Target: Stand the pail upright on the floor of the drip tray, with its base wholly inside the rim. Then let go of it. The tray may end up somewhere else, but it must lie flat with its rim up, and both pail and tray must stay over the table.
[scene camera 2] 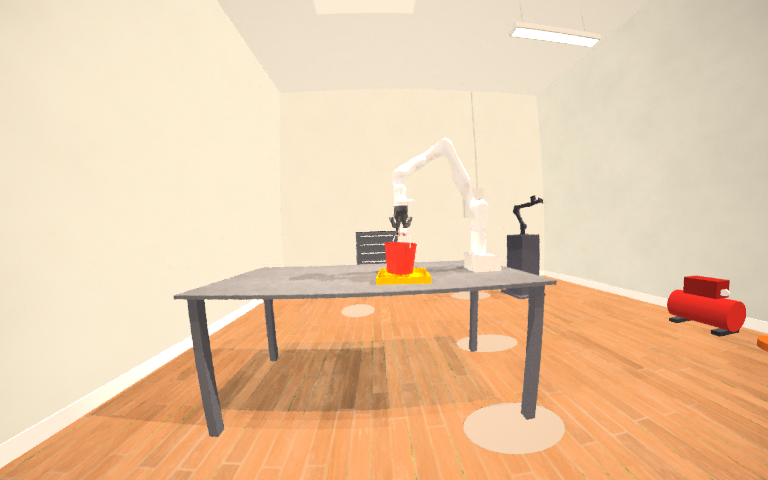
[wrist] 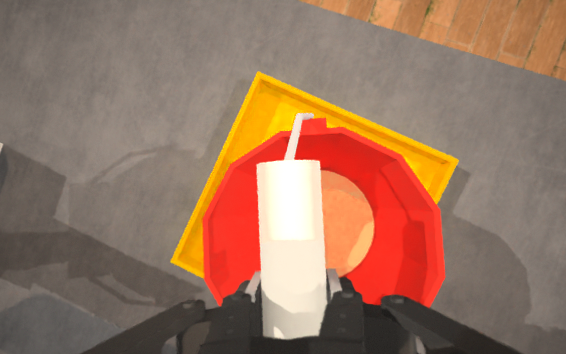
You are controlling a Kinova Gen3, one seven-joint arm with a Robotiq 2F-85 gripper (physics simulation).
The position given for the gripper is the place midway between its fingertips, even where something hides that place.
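Wrist view: the gripper (wrist: 296, 287) and a yellow drip tray (wrist: 270, 106). Scene camera 2: a red pail (scene camera 2: 400, 257).
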